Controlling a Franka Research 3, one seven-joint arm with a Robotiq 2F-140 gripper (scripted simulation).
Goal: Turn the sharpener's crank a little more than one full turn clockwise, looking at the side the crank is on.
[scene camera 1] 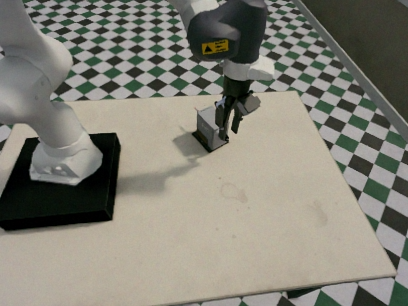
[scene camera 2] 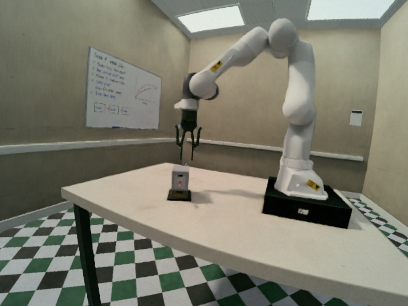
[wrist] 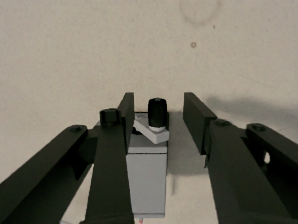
Note:
In view: the gripper [scene camera 1: 227, 134] and a sharpener [scene camera 1: 206, 134].
The gripper is seen too in the wrist view [wrist: 158, 105]. The sharpener shows as well in the wrist view [wrist: 146, 161].

